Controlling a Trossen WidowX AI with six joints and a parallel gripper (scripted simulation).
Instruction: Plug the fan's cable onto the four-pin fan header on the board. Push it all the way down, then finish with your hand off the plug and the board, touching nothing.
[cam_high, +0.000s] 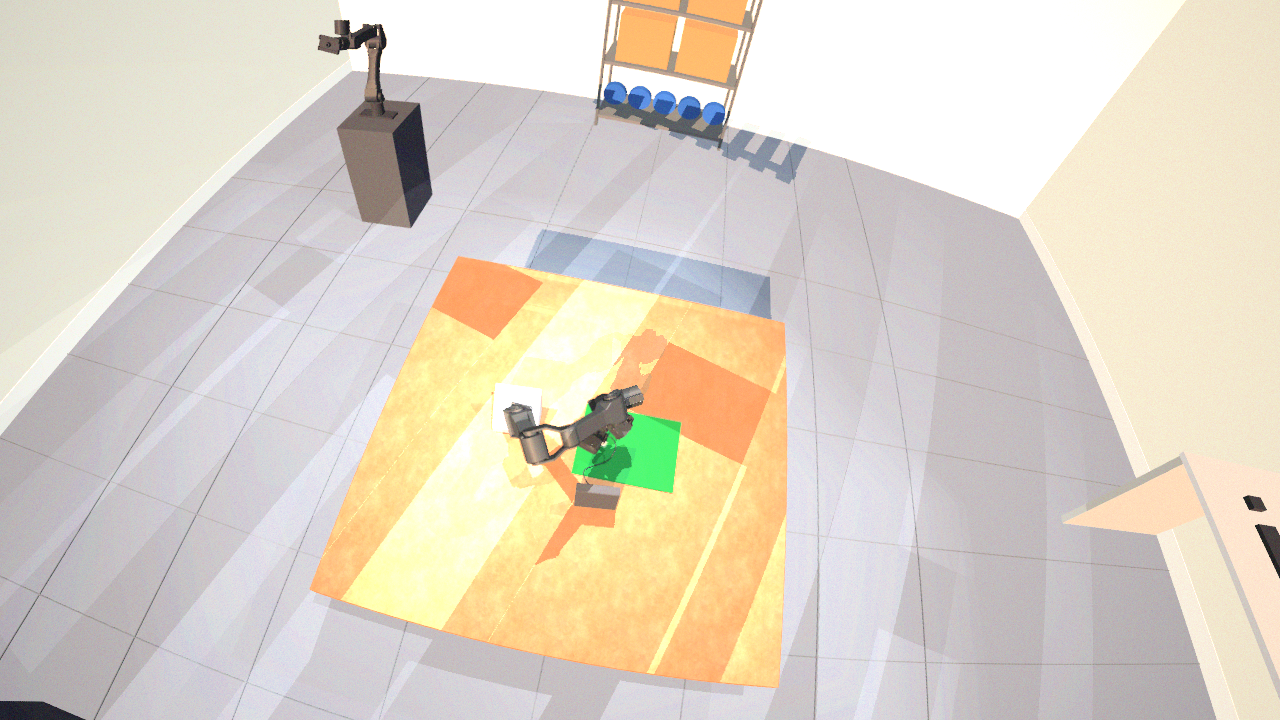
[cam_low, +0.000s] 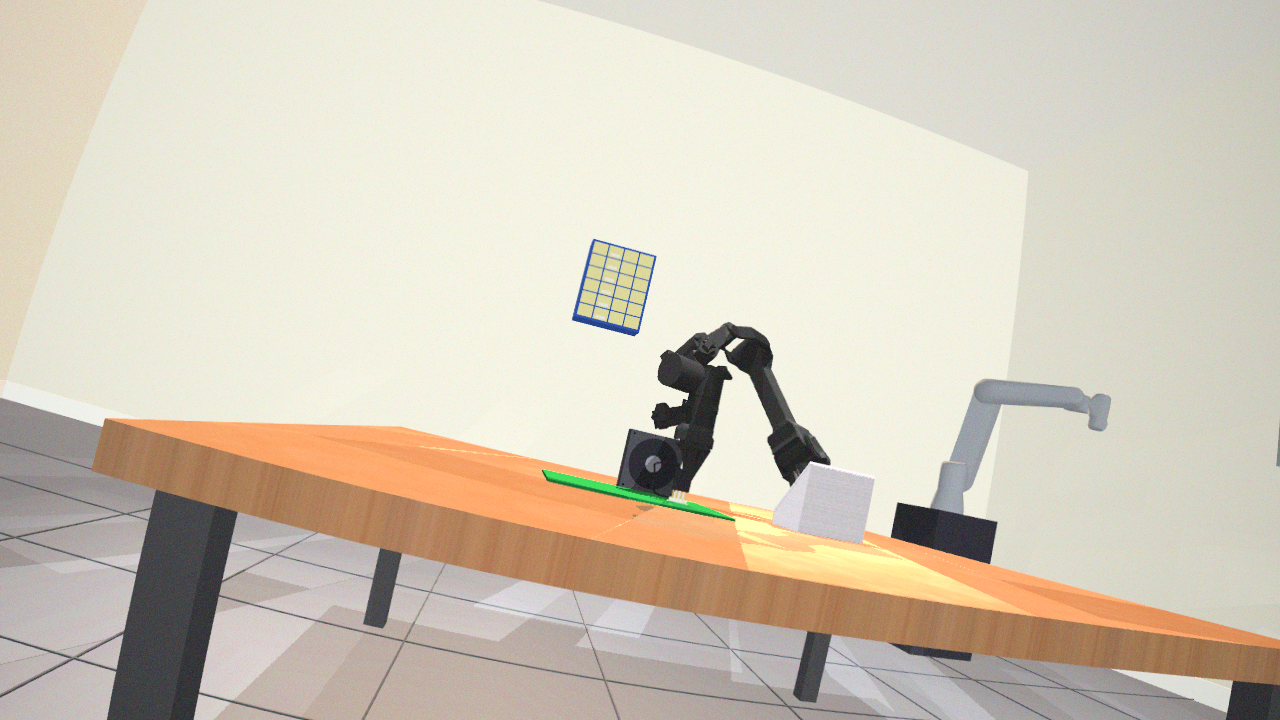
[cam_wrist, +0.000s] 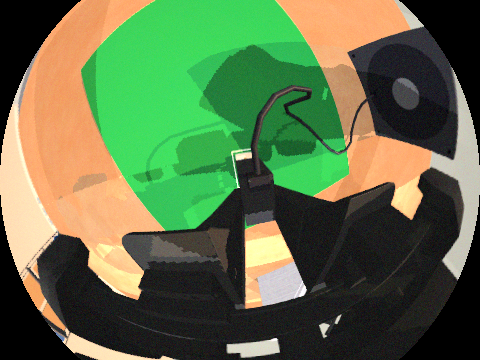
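My gripper tip is 40 mm above the white four-pin header and 10 mm short of it. The rest, counted from my gripper tip: dark plug 10 mm ahead, 10 mm above; then black fan 190 mm to the right, 20 mm ahead, 20 mm above; then green board 90 mm ahead, 50 mm below.
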